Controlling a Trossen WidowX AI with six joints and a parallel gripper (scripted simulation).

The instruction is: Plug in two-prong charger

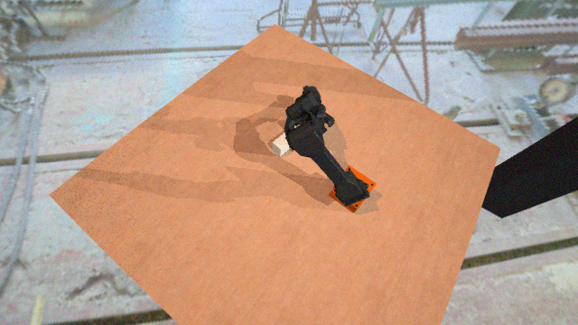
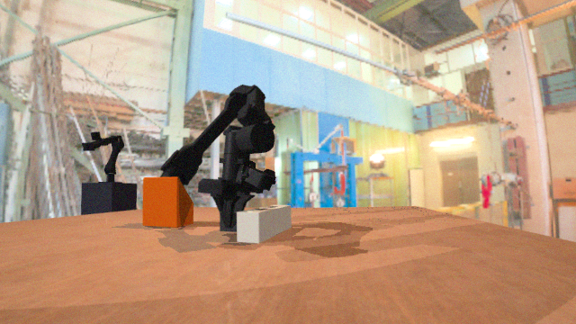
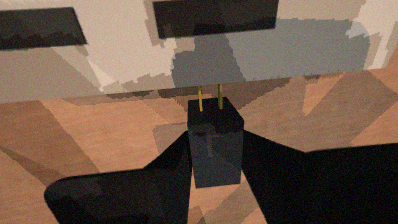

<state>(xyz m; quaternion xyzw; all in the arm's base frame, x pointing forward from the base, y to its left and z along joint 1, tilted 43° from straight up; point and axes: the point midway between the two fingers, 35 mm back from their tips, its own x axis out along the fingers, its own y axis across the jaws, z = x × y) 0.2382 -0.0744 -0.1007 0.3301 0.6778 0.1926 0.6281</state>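
Now: gripper tip 2 cm short of the two-prong charger and 1 cm below it.
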